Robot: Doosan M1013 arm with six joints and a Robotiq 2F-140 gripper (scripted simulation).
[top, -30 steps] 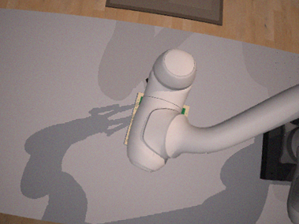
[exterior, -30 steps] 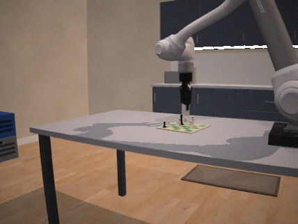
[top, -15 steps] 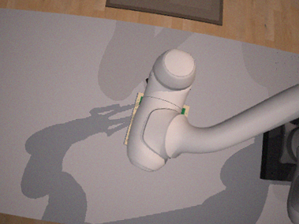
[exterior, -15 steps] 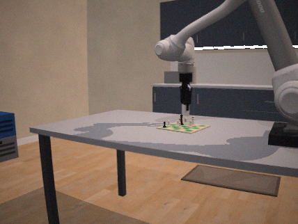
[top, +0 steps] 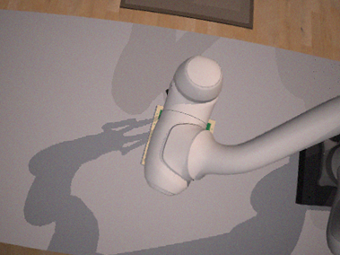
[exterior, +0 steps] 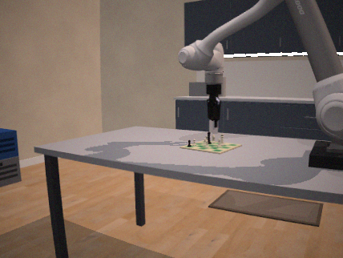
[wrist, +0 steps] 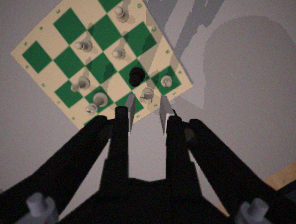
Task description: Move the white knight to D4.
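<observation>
Right now my hand is 1 cm short of the tall black piece, 4 cm to the right of it and 5 cm above it. From my hand the other things lie so: black pawn (5 cm ahead, 15 cm to the left, 7 cm below); white knight (6 cm below); green-and-cream chessboard (3 cm behind, 8 cm to the left, 8 cm below).
</observation>
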